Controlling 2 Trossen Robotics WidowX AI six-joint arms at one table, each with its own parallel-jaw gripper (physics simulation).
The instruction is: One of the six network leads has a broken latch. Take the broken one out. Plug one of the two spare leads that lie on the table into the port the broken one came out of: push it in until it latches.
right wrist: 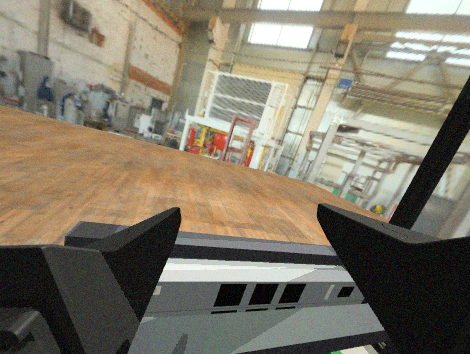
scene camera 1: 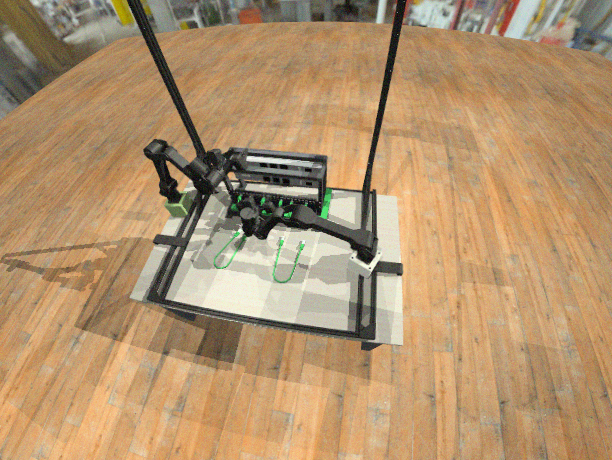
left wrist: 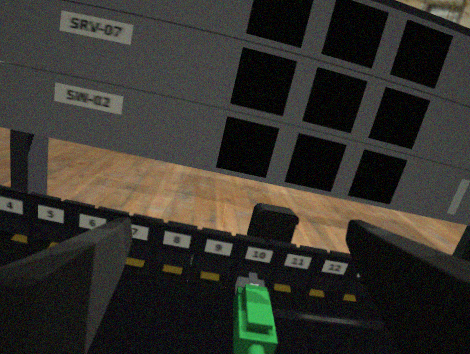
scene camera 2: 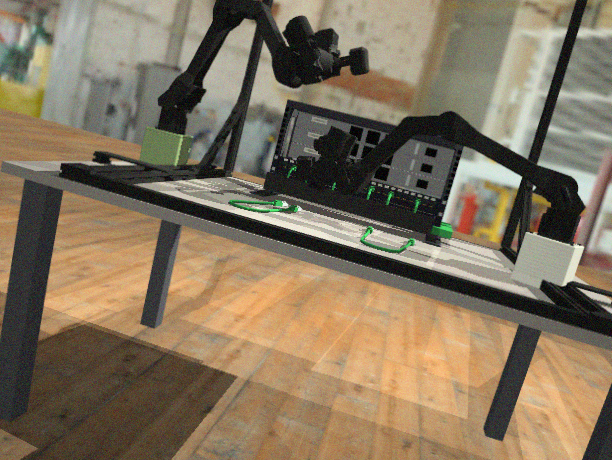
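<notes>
A green-plugged lead sits at port 10 of the black port panel, between and below the spread fingers of my left gripper, which is open and empty. I cannot tell the state of its latch. Other plugged leads show in scene camera 2, such as one at the left and one at the right. One looped green spare lead lies on the left of the table, another nearer the middle. My right gripper is open and empty, high above the rack.
The grey equipment rack stands behind the port panel. A green block sits at its right end. Black frame rails edge the table, and an upright black post rises at the right.
</notes>
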